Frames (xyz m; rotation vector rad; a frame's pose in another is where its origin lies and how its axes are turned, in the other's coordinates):
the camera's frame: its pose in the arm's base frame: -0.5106 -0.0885 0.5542 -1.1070 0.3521 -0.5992
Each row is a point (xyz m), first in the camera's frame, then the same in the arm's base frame.
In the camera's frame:
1: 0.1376 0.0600 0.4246
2: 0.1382 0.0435 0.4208
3: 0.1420 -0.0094 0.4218
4: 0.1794 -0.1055 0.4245
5: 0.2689 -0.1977 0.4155
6: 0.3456 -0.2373 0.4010
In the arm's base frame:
1: -0.1530 0.1547 0.6800
2: -0.1591 0.1463 0.6935
3: -0.1701 0.1281 0.7421
4: -0.1653 0.0770 0.8315
5: -0.1247 -0.0132 0.9140
6: -0.0828 -0.0831 0.9461

